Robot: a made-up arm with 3 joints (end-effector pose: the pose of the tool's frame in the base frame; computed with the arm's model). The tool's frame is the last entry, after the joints.
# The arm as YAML. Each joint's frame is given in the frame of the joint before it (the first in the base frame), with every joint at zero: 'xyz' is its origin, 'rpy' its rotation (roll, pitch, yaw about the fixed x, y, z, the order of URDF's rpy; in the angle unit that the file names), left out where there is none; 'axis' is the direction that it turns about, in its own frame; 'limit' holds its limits. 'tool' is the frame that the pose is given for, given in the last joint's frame.
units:
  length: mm
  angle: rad
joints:
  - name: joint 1
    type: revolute
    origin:
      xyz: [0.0, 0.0, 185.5]
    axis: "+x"
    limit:
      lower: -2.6
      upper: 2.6
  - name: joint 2
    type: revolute
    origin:
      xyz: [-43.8, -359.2, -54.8]
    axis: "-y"
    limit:
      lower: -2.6
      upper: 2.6
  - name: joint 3
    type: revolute
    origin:
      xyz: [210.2, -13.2, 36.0]
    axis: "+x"
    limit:
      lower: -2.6
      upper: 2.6
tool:
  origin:
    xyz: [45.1, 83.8, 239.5]
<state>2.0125 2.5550 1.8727</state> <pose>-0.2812 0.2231 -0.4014 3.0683 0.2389 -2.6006</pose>
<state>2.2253 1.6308 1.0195</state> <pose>-0.2915 0.1766 -0.3503 2.5443 0.6531 -1.6464</pose>
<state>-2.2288 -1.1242 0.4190</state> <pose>0.3270 0.1137 0.5947 -1.4740 -0.5842 -1.0265</pose>
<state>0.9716 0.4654 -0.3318</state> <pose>0.0788 -0.3442 0.1600 0.6910 -0.2559 -0.3931</pose>
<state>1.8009 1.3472 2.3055</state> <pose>0.0736 -0.0373 -0.4459 -2.3550 0.2243 -1.3414</pose>
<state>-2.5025 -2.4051 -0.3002</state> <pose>-0.0717 -0.0632 0.6420 -1.0872 -0.5694 -2.6458</pose>
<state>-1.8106 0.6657 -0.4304</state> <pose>0.0219 0.3136 0.3109 -2.1912 0.1472 0.6516</pose>
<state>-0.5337 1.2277 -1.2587</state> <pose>0.0140 -0.0027 0.4143 -2.3119 -0.9454 0.9586</pose>
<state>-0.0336 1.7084 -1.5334</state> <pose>-0.0404 -0.1230 0.3932 1.8485 -1.4292 2.9036</pose>
